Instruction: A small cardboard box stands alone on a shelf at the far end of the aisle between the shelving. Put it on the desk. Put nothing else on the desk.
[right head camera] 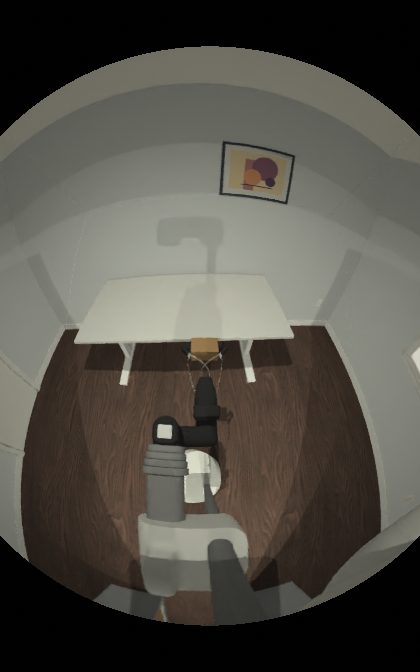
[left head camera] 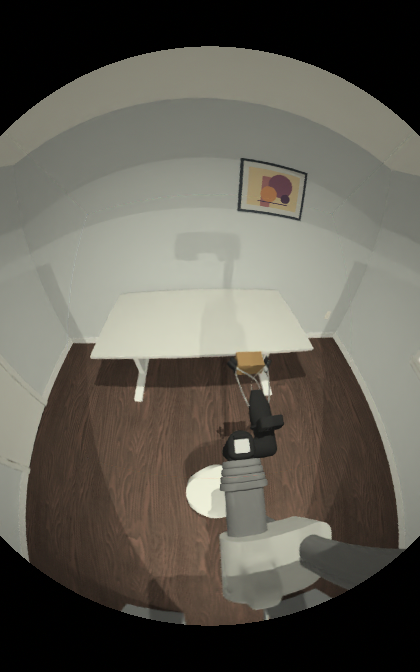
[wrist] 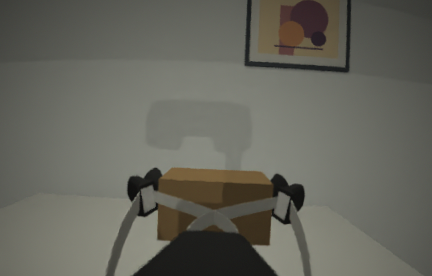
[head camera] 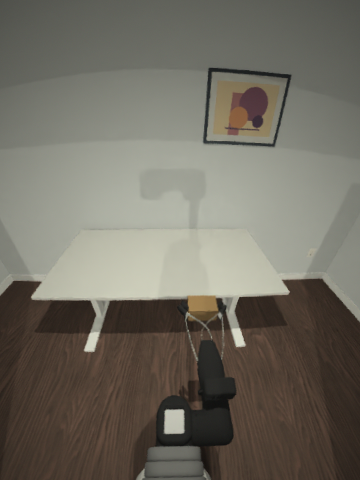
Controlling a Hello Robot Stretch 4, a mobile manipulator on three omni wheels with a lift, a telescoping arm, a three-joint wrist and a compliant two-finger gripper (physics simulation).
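Frame: origin at the robot's base, x left, y back, z up, level; metres.
Where they show: gripper, between the fingertips: [wrist: 215,186] [head camera: 201,301].
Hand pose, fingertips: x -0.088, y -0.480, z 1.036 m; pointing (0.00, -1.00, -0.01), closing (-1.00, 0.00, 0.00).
Observation:
After its pixels a point has its place.
The small cardboard box [head camera: 202,305] {x -0.087, y -0.454, z 1.051 m} [left head camera: 249,361] [right head camera: 204,346] [wrist: 215,192] {x -0.088, y -0.434, z 1.042 m} is brown and sits level between the two fingertips of my gripper [head camera: 202,308] {x -0.088, y -0.480, z 1.036 m} [left head camera: 249,364] [right head camera: 204,348] [wrist: 215,186] {x -0.088, y -0.480, z 1.036 m}. The gripper is shut on it, with one black pad at each side. The white desk [head camera: 125,265] {x 0.336, y -1.042, z 0.693 m} [left head camera: 155,325] [right head camera: 135,310] [wrist: 55,230] {x 0.480, y -1.091, z 0.693 m} stands in front of me. In the head views the box shows at the desk's front edge, right of its middle. In the wrist view the desk top shows beyond and below the box. The height gap between box and desk top is hard to tell.
The desk's white legs [head camera: 95,334] [head camera: 236,330] stand on the dark wooden floor [head camera: 125,400] {x 0.328, y -0.470, z -0.027 m}. A wall with a framed picture [head camera: 245,107] {x -0.472, y -1.579, z 1.643 m} [left head camera: 272,189] [right head camera: 257,172] [wrist: 299,30] {x -0.475, y -1.579, z 1.598 m} is behind the desk. Side walls stand at left and right. The robot's round white base [left head camera: 205,492] [right head camera: 202,475] is below the arm.

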